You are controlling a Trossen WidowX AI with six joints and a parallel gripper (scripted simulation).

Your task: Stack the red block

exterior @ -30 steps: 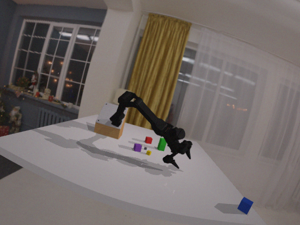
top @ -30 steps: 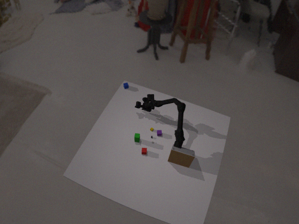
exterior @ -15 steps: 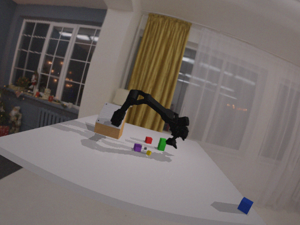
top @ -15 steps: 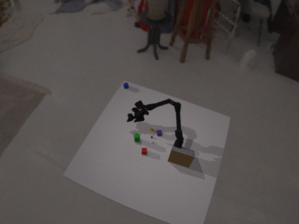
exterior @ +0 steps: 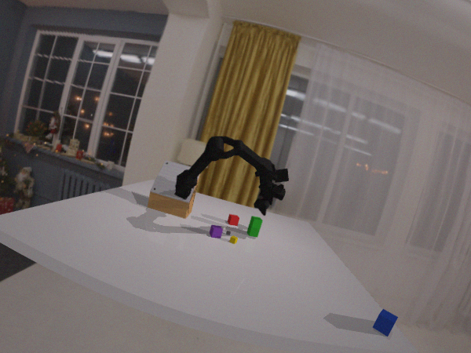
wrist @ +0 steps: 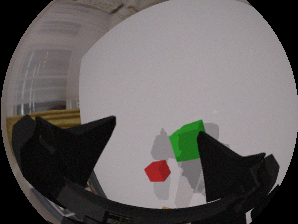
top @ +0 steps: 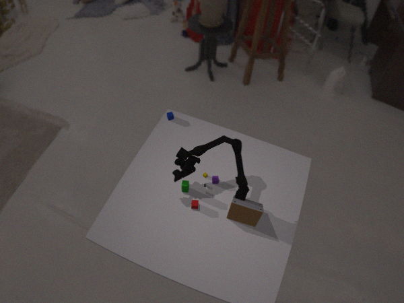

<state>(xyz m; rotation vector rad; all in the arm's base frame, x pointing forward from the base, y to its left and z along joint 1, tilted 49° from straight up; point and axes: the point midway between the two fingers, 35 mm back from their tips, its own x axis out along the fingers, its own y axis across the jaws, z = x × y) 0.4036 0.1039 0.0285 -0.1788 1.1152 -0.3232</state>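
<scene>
Right now my gripper tip is 16 cm past the red block, 6 cm to the right of it and 12 cm above it. Also, from my gripper tip: purple block 20 cm behind, 18 cm to the right, 12 cm below; tiny grey cube 15 cm behind, 11 cm to the right, 13 cm below; small yellow block 12 cm behind, 19 cm to the right, 13 cm below.
</scene>
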